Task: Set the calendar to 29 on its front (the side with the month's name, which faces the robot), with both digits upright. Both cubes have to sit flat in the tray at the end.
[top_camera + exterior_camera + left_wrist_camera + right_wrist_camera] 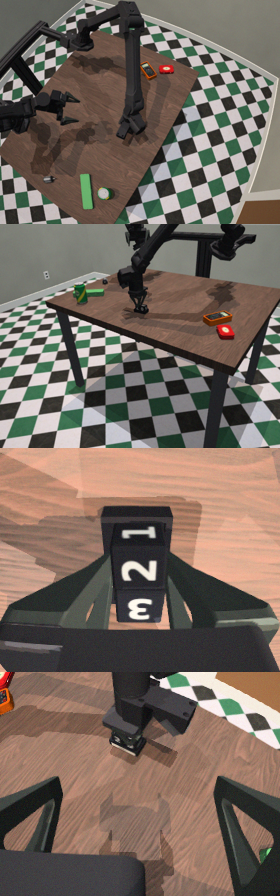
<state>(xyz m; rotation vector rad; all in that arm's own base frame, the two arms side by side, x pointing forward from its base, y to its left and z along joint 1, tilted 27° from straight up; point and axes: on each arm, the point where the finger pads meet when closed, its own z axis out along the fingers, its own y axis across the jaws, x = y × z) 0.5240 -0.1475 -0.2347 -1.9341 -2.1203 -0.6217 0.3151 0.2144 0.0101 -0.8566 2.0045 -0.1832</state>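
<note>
My left hand is 30 mm to the right of the black cube and 10 mm above it. Round my left hand: black calendar tray: 10 mm to the left, 30 mm below; then green case: 10 mm behind, 440 mm to the right, 20 mm below; then red box: 10 mm behind, 470 mm to the left, 20 mm below.
</note>
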